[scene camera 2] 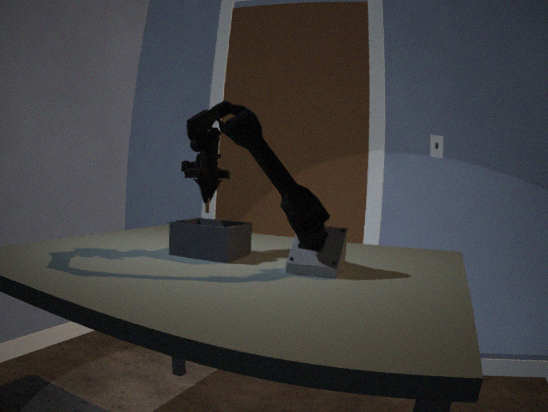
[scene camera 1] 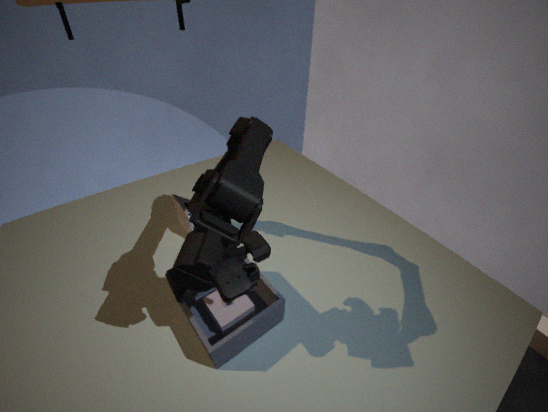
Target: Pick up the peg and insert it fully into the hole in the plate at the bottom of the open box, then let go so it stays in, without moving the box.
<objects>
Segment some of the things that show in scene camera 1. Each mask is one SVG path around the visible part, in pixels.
My gripper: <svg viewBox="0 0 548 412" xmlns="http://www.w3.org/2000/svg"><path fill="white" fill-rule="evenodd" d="M167 270L165 276L177 302L183 303L199 293L176 284L170 275L172 269ZM255 230L251 231L249 237L245 235L241 242L243 246L237 248L237 245L231 242L225 246L213 288L217 288L221 299L226 303L246 294L249 289L257 286L256 280L260 278L260 269L256 263L251 262L247 264L244 261L247 258L246 254L250 253L253 256L254 262L257 263L270 257L270 245Z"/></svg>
A grey box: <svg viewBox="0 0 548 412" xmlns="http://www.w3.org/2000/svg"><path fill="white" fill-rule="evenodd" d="M261 272L260 278L256 280L257 286L249 289L246 293L255 305L255 316L225 337L206 310L202 299L216 291L216 287L208 291L199 292L195 297L183 303L178 302L216 369L219 369L284 320L286 299Z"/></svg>
</objects>
